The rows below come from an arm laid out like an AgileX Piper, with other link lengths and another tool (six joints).
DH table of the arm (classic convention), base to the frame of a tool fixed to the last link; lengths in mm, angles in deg. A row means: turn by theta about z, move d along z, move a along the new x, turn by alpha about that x. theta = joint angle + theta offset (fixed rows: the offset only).
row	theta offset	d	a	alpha
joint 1	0.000	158.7	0.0	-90.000
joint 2	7.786	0.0	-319.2	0.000
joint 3	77.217	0.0	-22.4	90.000
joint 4	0.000	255.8	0.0	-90.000
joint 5	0.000	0.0	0.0	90.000
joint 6	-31.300	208.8	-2.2	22.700
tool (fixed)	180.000	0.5	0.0	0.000
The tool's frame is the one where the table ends.
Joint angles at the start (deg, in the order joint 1, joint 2, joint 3, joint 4, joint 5, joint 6): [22.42 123.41 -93.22 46.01 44.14 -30.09]
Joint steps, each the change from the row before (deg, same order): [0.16 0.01 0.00 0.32 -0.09 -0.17]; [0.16 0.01 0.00 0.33 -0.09 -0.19]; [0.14 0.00 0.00 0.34 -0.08 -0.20]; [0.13 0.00 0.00 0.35 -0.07 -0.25]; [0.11 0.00 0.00 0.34 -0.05 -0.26]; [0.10 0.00 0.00 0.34 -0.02 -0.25]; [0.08 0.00 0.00 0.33 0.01 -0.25]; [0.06 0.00 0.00 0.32 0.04 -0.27]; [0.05 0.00 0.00 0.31 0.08 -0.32]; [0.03 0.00 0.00 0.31 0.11 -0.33]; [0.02 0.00 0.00 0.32 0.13 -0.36]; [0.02 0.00 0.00 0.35 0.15 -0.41]
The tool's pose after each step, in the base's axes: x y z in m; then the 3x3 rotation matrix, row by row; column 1 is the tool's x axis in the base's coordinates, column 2 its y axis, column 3 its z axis. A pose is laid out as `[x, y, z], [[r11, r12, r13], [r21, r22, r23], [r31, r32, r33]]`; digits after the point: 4 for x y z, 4 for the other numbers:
[0.4636, 0.3075, 0.1566], [[0.4816, 0.6986, 0.5292], [0.5897, -0.7050, 0.3940], [0.6483, 0.1223, -0.7515]]
[0.4631, 0.3093, 0.1571], [[0.4798, 0.6997, 0.5293], [0.5880, -0.7042, 0.3980], [0.6512, 0.1203, -0.7493]]
[0.4627, 0.3111, 0.1578], [[0.4781, 0.7007, 0.5296], [0.5860, -0.7036, 0.4019], [0.6542, 0.1182, -0.7470]]
[0.4622, 0.3127, 0.1584], [[0.4759, 0.7019, 0.5299], [0.5843, -0.7027, 0.4061], [0.6574, 0.1164, -0.7445]]
[0.4618, 0.3142, 0.1590], [[0.4737, 0.7033, 0.5302], [0.5827, -0.7016, 0.4101], [0.6604, 0.1147, -0.7421]]
[0.4614, 0.3156, 0.1596], [[0.4717, 0.7047, 0.5300], [0.5811, -0.7006, 0.4142], [0.6632, 0.1126, -0.7399]]
[0.4609, 0.3169, 0.1602], [[0.4700, 0.7061, 0.5296], [0.5796, -0.6994, 0.4182], [0.6657, 0.1104, -0.7380]]
[0.4604, 0.3180, 0.1607], [[0.4681, 0.7078, 0.5290], [0.5783, -0.6980, 0.4223], [0.6681, 0.1082, -0.7361]]
[0.4599, 0.3190, 0.1612], [[0.4656, 0.7102, 0.5280], [0.5777, -0.6959, 0.4266], [0.6704, 0.1064, -0.7343]]
[0.4594, 0.3199, 0.1617], [[0.4632, 0.7127, 0.5268], [0.5772, -0.6936, 0.4310], [0.6725, 0.1044, -0.7327]]
[0.4588, 0.3207, 0.1622], [[0.4605, 0.7155, 0.5254], [0.5768, -0.6911, 0.4356], [0.6747, 0.1025, -0.7309]]
[0.4582, 0.3216, 0.1627], [[0.4573, 0.7186, 0.5239], [0.5764, -0.6881, 0.4407], [0.6772, 0.1004, -0.7289]]

